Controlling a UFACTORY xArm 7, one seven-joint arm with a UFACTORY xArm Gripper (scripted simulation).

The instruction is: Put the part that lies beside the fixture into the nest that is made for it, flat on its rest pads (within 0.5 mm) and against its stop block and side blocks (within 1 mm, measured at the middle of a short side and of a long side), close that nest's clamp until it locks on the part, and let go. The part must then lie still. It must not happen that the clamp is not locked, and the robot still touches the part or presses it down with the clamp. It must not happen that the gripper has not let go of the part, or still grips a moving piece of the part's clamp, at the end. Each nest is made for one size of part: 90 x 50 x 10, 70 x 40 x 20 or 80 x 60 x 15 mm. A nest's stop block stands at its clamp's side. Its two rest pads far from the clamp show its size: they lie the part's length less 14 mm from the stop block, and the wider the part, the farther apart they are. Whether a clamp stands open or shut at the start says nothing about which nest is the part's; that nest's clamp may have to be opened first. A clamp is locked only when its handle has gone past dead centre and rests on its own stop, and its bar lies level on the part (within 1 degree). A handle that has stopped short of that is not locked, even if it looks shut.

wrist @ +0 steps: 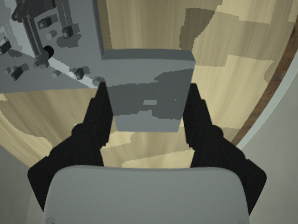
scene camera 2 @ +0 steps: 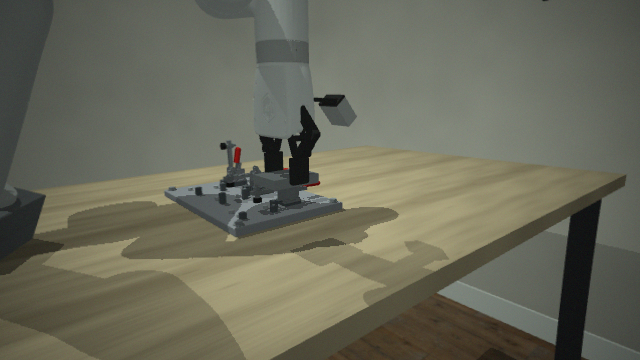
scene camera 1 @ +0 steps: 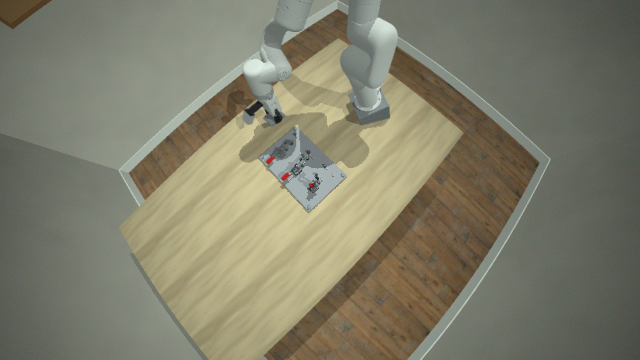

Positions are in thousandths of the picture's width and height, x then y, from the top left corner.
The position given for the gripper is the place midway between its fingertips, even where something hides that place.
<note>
In view: the gripper (scene camera 2: 448, 501), a grey block part (wrist: 498, 395) and a grey fixture plate (scene camera 2: 321, 571).
The gripper shows as well in the wrist view (wrist: 498, 422). The grey fixture plate is seen too in scene camera 1 (scene camera 1: 465, 515).
</note>
